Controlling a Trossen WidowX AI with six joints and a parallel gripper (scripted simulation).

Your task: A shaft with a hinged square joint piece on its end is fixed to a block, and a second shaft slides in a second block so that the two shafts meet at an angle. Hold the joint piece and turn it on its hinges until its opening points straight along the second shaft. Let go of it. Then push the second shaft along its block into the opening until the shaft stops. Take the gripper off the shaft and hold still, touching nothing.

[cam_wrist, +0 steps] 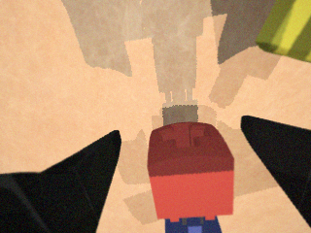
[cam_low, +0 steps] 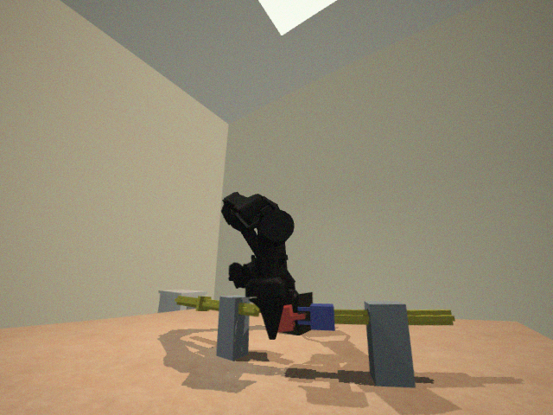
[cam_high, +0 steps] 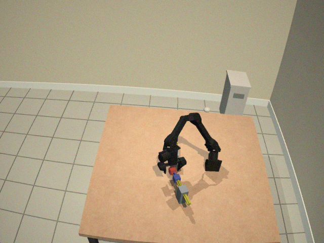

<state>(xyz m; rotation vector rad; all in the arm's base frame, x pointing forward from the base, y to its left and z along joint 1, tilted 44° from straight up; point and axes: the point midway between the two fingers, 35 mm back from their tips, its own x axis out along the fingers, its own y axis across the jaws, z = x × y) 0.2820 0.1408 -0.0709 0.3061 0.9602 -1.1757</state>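
My gripper tip is now 30 mm below the red joint piece, 10 mm to the right of it and 10 mm past it.
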